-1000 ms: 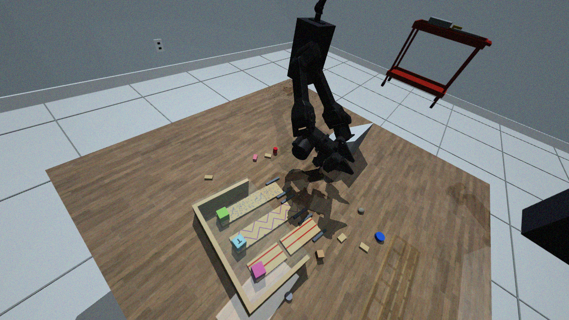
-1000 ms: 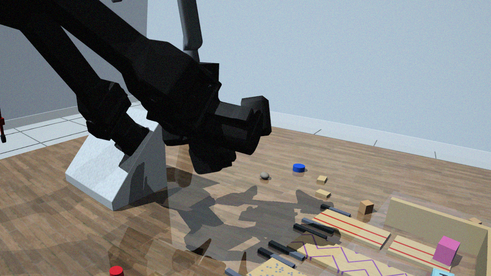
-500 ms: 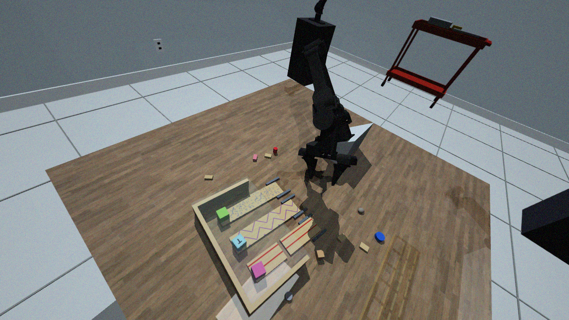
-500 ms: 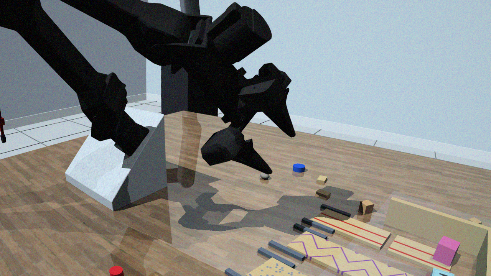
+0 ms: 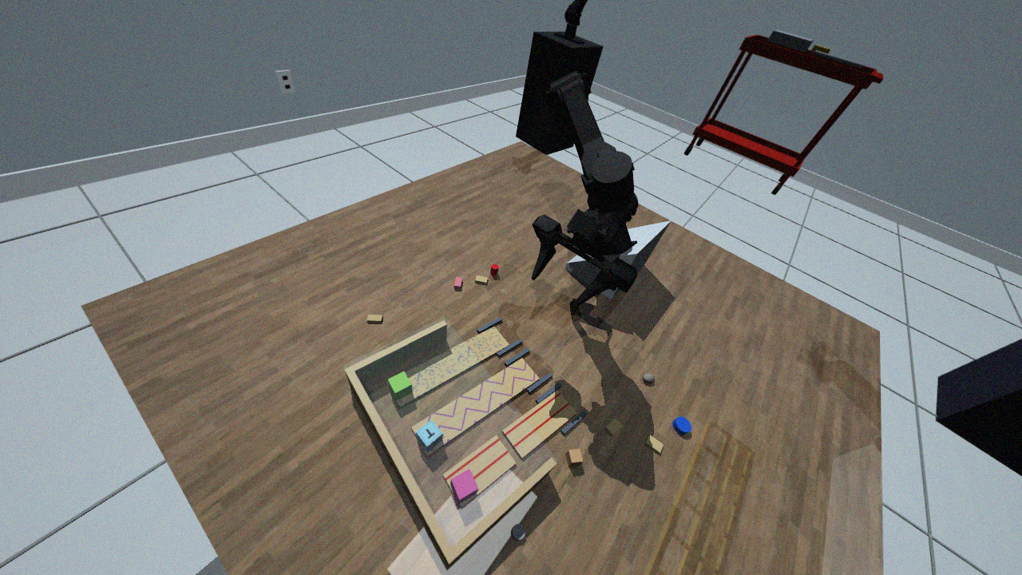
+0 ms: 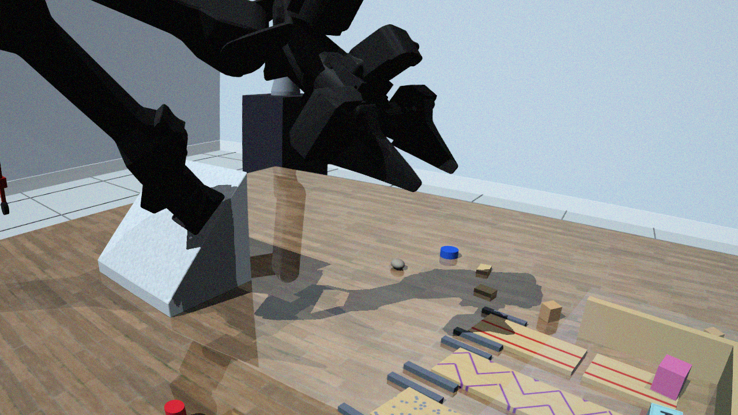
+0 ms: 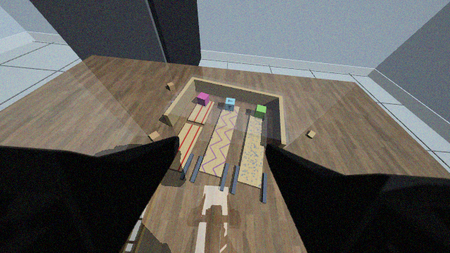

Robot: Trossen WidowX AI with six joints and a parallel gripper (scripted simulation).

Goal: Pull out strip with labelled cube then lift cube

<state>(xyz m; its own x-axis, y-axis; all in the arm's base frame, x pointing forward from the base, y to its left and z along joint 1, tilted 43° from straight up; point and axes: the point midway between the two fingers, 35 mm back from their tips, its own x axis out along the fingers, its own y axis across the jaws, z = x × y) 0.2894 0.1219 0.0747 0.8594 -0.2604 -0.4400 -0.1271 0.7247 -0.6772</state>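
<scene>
My gripper tip is now 80 mm short of the red-lined strip, 110 mm to the right of it and 200 mm above it. The rest, counted from my gripper tip: pink block (240 mm to the right, 190 mm below); then grey pebble (160 mm behind, 190 mm to the left, 190 mm below); then red cylinder (100 mm behind, 230 mm to the right, 190 mm below).
</scene>
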